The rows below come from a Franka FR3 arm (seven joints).
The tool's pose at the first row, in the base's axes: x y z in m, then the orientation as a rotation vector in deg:
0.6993 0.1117 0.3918 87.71 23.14 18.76
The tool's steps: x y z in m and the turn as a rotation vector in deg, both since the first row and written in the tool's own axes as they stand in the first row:
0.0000 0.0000 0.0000 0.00 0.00 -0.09
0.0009 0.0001 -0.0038 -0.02 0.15 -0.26
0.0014 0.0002 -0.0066 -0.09 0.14 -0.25
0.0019 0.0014 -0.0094 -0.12 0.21 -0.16
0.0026 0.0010 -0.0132 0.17 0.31 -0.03
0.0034 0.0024 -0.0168 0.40 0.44 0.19
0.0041 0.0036 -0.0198 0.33 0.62 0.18
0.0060 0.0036 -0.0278 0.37 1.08 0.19
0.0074 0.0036 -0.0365 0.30 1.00 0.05
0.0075 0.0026 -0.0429 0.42 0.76 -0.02
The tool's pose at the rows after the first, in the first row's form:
0.6993 0.1117 0.3918 87.69 23.21 18.69
0.6984 0.1155 0.3919 87.61 23.45 18.68
0.6976 0.1182 0.3920 87.55 23.42 18.69
0.6968 0.1210 0.3931 87.53 23.40 18.82
0.6957 0.1247 0.3927 87.83 23.44 18.95
0.6949 0.1283 0.3941 88.10 23.43 19.19
0.6942 0.1313 0.3953 88.01 23.56 19.33
0.6923 0.1393 0.3952 88.00 23.93 19.69
0.6896 0.1477 0.3951 87.90 23.95 19.53
0.6868 0.1534 0.3942 88.03 23.84 19.27

